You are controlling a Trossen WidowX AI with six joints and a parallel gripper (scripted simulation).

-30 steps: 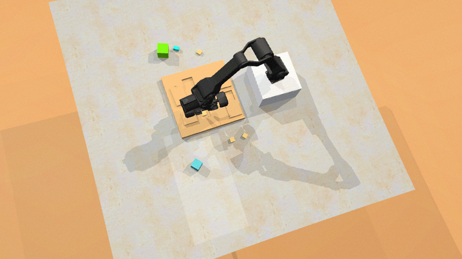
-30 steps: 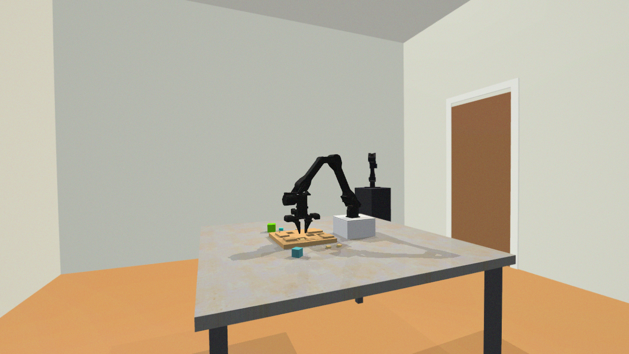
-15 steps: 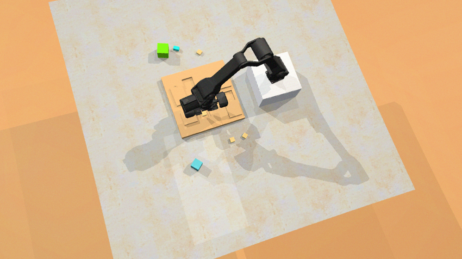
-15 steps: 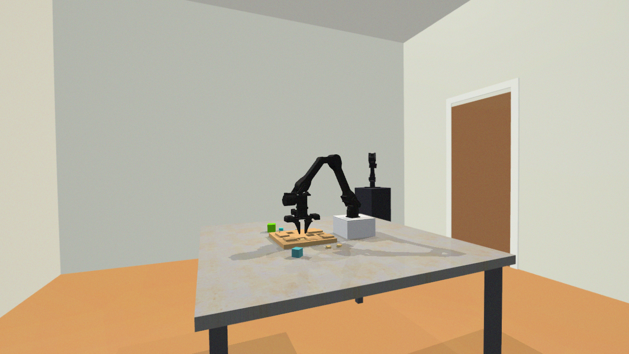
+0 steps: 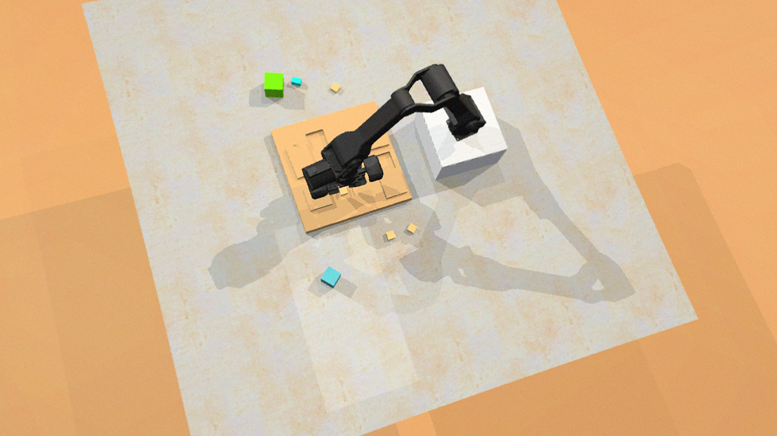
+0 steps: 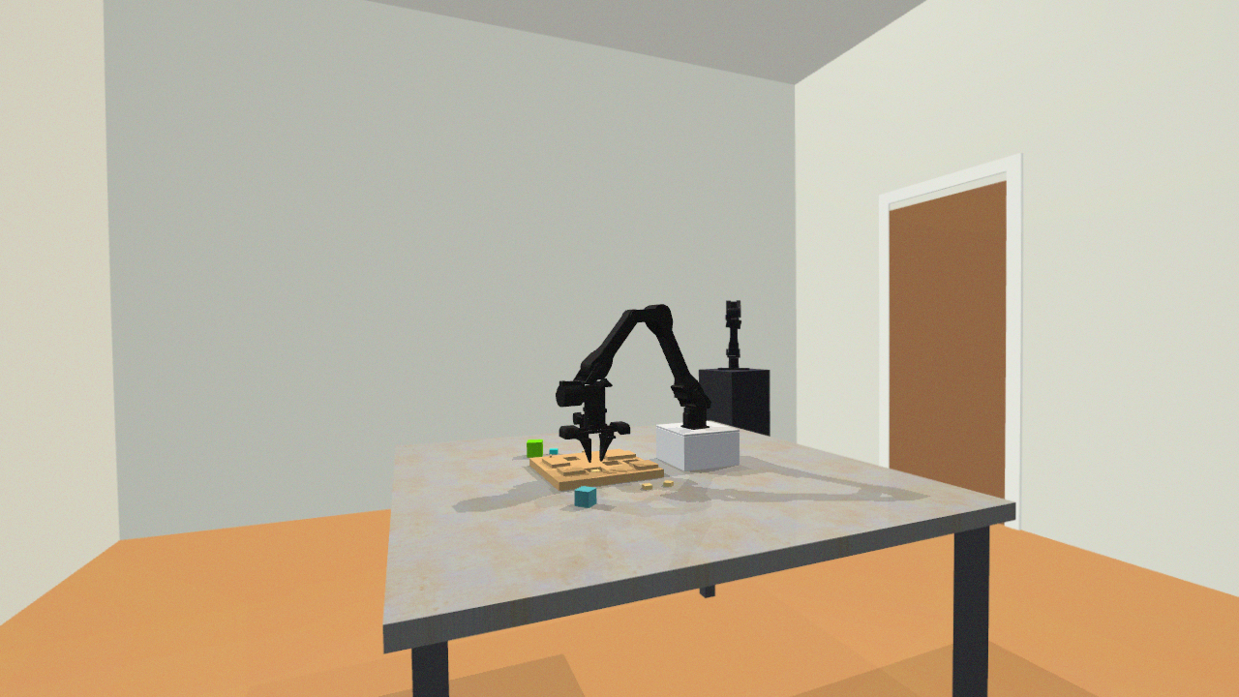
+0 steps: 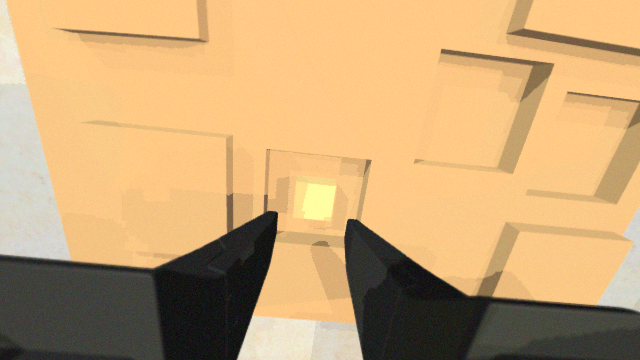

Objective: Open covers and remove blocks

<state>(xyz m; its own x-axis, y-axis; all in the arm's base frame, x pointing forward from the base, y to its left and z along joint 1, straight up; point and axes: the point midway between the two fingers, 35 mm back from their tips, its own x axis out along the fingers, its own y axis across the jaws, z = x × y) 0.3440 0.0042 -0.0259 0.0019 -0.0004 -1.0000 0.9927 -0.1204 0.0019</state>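
My gripper tip is now 5 cm to the left of the tan puzzle board, 3 cm past it and 2 cm above it. The rest, counted from my gripper tip: small cyan block: 34 cm to the right, 4 cm below, 2 cm behind; green cube: 35 cm to the right, 4 cm ahead, 2 cm below; cyan cube: 20 cm to the left, 13 cm ahead, 3 cm below.
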